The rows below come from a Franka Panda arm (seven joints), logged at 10 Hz.
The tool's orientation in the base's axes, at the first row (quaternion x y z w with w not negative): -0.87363 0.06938 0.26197 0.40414
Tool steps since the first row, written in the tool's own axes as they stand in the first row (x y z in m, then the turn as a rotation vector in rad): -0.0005 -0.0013 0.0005 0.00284 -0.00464 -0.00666; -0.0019 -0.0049 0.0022 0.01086 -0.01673 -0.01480; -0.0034 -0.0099 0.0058 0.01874 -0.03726 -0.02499; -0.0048 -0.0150 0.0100 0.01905 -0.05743 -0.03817; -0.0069 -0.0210 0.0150 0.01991 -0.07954 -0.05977; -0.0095 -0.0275 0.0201 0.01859 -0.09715 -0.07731; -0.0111 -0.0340 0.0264 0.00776 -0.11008 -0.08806; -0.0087 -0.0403 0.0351 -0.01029 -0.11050 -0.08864; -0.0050 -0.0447 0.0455 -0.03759 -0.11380 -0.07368; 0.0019 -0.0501 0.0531 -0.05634 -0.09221 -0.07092; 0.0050 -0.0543 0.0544 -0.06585 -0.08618 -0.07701; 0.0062 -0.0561 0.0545 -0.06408 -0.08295 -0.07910
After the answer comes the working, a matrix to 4 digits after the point.
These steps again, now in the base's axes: -0.0002 0.0012 0.0009 0.00664 -0.00161 0.00522; -0.0009 0.0047 0.0031 0.02078 0.00110 0.01356; -0.0019 0.0106 0.0053 0.03843 0.00787 0.02872; -0.0031 0.0169 0.0072 0.05071 0.01150 0.04914; -0.0049 0.0245 0.0096 0.06748 0.01022 0.07509; -0.0070 0.0323 0.0125 0.07926 0.00876 0.09696; -0.0088 0.0412 0.0143 0.07864 0.00838 0.11695; -0.0081 0.0520 0.0126 0.06362 0.00659 0.12682; -0.0077 0.0630 0.0081 0.03542 0.01742 0.13503; -0.0030 0.0729 0.0041 0.01112 0.00344 0.12873; 0.0005 0.0769 0.0046 0.00345 -0.00594 0.13284; 0.0021 0.0783 0.0052 0.00472 -0.00948 0.13089
The tool's axes in the first row as the columns of a matrix, in the base's axes (rounded; the answer above uses it unrounded):
0.8531 -0.3330 -0.4017
0.0905 -0.6637 0.7425
-0.5138 -0.6698 -0.5361

